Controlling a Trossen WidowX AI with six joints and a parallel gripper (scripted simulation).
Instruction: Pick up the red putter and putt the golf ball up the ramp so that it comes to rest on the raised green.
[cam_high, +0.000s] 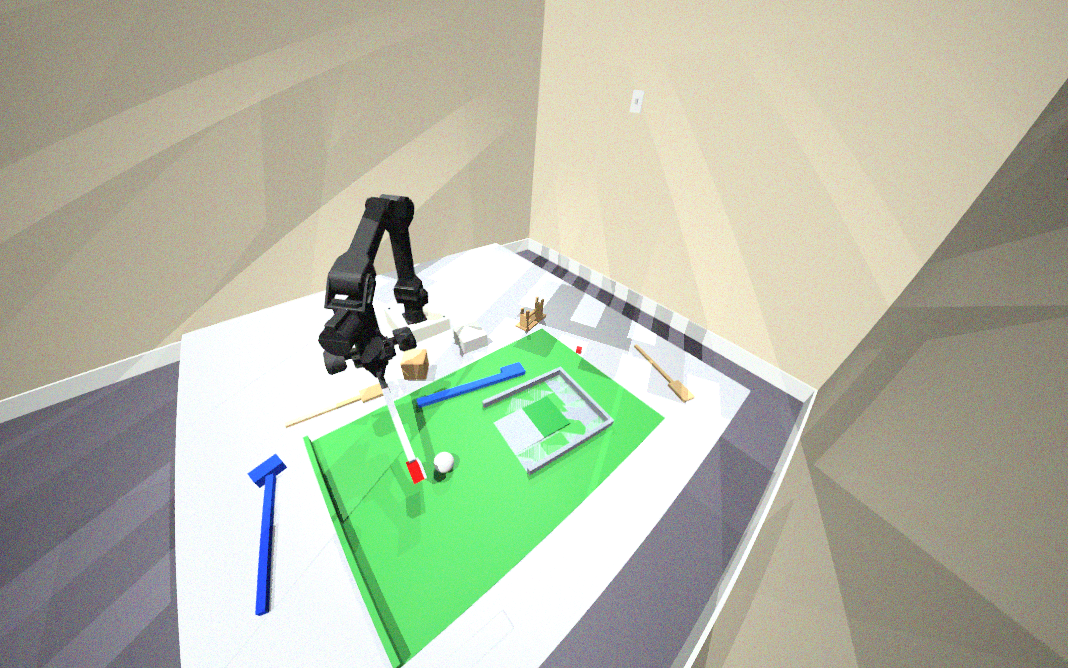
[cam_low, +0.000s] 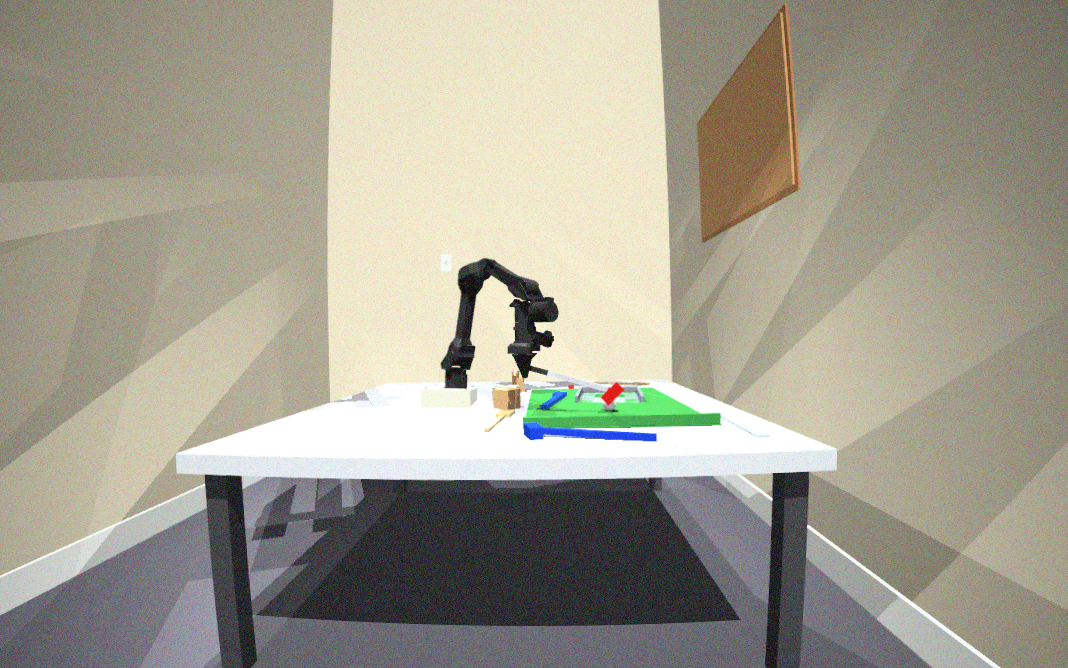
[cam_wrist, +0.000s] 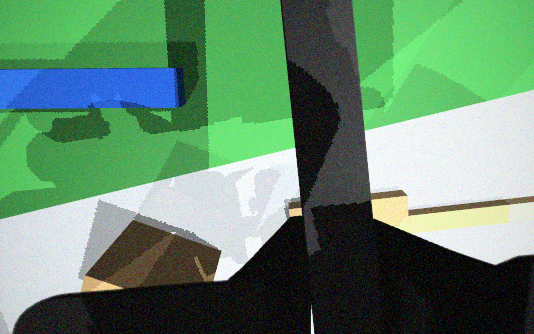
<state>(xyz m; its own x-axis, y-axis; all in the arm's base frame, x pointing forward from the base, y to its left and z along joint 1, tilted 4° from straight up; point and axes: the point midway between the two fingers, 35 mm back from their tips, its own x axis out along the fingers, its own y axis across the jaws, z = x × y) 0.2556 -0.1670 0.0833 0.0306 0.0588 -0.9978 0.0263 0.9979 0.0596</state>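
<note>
The wooden cube lies 10 cm to the left of my gripper tip, 7 cm below it and 7 cm behind it. The rest, counted from my gripper tip: white golf ball: 24 cm ahead, 8 cm below, 5 cm to the left; then green mat: 22 cm ahead, 19 cm to the left, 10 cm below; then white block: 29 cm to the left, 12 cm behind, 8 cm below.
</note>
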